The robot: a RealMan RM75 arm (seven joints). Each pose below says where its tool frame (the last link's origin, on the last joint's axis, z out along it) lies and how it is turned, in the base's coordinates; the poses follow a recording.
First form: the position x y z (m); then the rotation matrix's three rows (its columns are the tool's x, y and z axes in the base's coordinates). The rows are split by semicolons.
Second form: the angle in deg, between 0 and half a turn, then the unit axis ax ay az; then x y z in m. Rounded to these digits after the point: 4 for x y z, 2 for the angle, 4 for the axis.
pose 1, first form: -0.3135 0.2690 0.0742; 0.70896 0.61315 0.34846; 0.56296 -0.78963 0.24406; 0.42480 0.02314 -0.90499
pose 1, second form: 173.13 -0.9241 -0.3193 -0.2099 -0.3135 0.2690 0.0742
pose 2, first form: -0.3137 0.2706 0.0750; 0.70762 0.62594 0.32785; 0.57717 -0.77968 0.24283; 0.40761 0.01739 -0.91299
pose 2, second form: 172.99 -0.9237 -0.3268 -0.1998 -0.3137 0.2706 0.0750
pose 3, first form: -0.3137 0.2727 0.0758; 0.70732 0.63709 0.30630; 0.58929 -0.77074 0.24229; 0.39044 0.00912 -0.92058
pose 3, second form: 172.75 -0.9236 -0.3333 -0.1893 -0.3137 0.2727 0.0758
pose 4, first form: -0.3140 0.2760 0.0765; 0.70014 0.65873 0.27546; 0.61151 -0.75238 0.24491; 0.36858 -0.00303 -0.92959
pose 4, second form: 172.27 -0.9216 -0.3461 -0.1755 -0.3140 0.2760 0.0765
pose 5, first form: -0.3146 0.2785 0.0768; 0.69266 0.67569 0.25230; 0.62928 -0.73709 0.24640; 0.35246 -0.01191 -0.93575
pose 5, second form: 171.93 -0.9195 -0.3566 -0.1652 -0.3146 0.2785 0.0768
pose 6, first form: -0.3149 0.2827 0.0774; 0.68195 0.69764 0.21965; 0.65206 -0.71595 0.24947; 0.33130 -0.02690 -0.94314
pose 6, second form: 171.33 -0.9165 -0.3703 -0.1511 -0.3149 0.2827 0.0774
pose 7, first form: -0.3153 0.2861 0.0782; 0.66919 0.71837 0.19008; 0.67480 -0.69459 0.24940; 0.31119 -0.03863 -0.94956
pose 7, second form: 170.92 -0.9130 -0.3839 -0.1381 -0.3153 0.2861 0.0782
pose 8, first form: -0.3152 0.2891 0.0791; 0.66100 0.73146 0.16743; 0.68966 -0.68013 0.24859; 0.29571 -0.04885 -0.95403
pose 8, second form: 170.60 -0.9107 -0.3928 -0.1280 -0.3152 0.2891 0.0791
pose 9, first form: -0.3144 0.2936 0.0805; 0.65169 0.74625 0.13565; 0.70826 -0.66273 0.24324; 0.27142 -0.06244 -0.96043
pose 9, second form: 170.31 -0.9081 -0.4033 -0.1129 -0.3144 0.2936 0.0805
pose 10, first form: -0.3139 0.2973 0.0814; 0.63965 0.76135 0.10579; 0.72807 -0.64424 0.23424; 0.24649 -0.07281 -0.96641
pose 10, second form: 170.23 -0.9047 -0.4146 -0.0981 -0.3139 0.2973 0.0814
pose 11, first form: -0.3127 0.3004 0.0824; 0.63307 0.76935 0.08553; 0.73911 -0.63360 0.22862; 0.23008 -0.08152 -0.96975
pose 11, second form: 170.11 -0.9029 -0.4208 -0.0880 -0.3127 0.3004 0.0824
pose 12, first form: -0.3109 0.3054 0.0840; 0.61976 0.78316 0.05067; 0.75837 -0.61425 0.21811; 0.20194 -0.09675 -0.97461
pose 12, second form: 169.92 -0.8991 -0.4320 -0.0708 -0.3109 0.3054 0.0840
